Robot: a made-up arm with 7 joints.
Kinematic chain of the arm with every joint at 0, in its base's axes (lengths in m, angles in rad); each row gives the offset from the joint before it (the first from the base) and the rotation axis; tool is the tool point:
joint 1: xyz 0 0 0.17 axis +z
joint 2: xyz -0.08 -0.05 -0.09 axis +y
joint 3: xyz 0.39 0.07 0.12 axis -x
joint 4: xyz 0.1 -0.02 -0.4 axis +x
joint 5: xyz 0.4 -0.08 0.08 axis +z
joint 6: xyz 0.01 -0.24 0 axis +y
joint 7: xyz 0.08 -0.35 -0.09 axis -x
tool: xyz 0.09 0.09 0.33
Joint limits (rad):
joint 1: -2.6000..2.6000
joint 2: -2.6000..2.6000
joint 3: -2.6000..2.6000
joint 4: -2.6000..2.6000
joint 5: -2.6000..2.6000
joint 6: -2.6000..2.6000
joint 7: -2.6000..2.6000
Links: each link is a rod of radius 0.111 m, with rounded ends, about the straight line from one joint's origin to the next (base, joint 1, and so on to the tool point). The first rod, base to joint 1, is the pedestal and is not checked.
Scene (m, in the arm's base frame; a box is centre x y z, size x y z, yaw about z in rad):
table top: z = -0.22
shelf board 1: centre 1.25 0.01 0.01 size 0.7 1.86 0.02 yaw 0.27
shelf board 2: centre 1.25 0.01 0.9 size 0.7 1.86 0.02 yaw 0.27
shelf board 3: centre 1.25 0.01 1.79 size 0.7 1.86 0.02 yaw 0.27
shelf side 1: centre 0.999 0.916 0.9 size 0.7 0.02 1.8 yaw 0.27
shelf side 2: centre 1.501 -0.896 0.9 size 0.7 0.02 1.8 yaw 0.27
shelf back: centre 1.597 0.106 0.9 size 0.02 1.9 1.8 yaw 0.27
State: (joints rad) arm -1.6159 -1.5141 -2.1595 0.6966 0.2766 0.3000 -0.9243
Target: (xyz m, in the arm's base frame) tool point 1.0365 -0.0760 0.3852
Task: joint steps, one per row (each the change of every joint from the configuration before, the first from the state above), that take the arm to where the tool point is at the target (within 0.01 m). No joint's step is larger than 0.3 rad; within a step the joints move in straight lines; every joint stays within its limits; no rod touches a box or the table.
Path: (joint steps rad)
1: -0.1995 0.0045 0.0255 -0.2135 0.0979 -0.0509 0.2435
2: -0.1994 0.0045 0.0254 -0.2135 0.0979 -0.0508 0.2435
3: -0.1995 0.0045 0.0255 -0.2135 0.0980 -0.0509 0.2436
4: 0.1611 -0.0014 0.0187 0.0092 -0.2645 -0.0271 -0.1016
5: 0.1612 -0.0015 0.0188 0.0091 -0.2645 -0.0270 -0.1016
6: 0.1611 -0.0014 0.0187 0.0092 -0.2645 -0.0270 -0.1016
7: 0.1611 -0.0015 0.0187 0.0091 -0.2646 -0.0271 -0.1016
8: 0.1612 -0.0014 0.0188 0.0092 -0.2645 -0.0270 -0.1016
9: 0.1611 -0.0014 0.0187 0.0092 -0.2645 -0.0271 -0.1016
10: -0.0060 0.1637 -0.0506 0.1975 0.1287 0.0737 -0.1260
11: -0.0059 0.1638 -0.0505 0.1975 0.1286 0.0736 -0.1259

